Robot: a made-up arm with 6 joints.
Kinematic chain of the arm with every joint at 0, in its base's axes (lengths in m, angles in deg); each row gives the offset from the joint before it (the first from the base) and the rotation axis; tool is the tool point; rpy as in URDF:
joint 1: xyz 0 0 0.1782 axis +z
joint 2: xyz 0 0 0 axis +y
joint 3: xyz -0.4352 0 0.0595 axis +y
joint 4: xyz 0.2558 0 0.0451 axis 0.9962 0 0.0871
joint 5: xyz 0 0 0 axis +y
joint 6: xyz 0.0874 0 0.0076 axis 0.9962 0 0.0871
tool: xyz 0 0 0 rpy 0 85 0
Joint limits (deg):
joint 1: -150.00..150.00
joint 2: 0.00..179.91
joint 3: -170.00..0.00
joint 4: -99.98..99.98
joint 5: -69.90..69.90
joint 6: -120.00..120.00
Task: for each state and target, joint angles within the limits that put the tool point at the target. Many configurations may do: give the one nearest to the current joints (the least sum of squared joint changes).
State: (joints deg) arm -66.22 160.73 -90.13 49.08 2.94 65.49
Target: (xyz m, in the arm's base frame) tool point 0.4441 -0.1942 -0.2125
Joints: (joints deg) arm -24.75 178.51 -89.08 49.76 8.21 65.49
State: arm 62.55 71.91 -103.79 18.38 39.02 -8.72
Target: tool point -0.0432 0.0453 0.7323
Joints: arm 81.01 52.96 -88.51 41.08 59.62 -8.72
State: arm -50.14 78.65 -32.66 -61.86 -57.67 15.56
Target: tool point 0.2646 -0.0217 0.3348
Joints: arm -19.57 95.93 -20.84 -67.15 -57.53 15.56
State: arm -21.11 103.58 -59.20 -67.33 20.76 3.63
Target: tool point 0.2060 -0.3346 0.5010
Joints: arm -52.99 91.72 -66.15 -69.21 26.72 3.63
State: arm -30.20 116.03 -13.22 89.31 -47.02 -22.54
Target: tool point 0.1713 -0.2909 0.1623
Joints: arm -48.31 128.80 -31.01 85.73 -48.57 -22.54
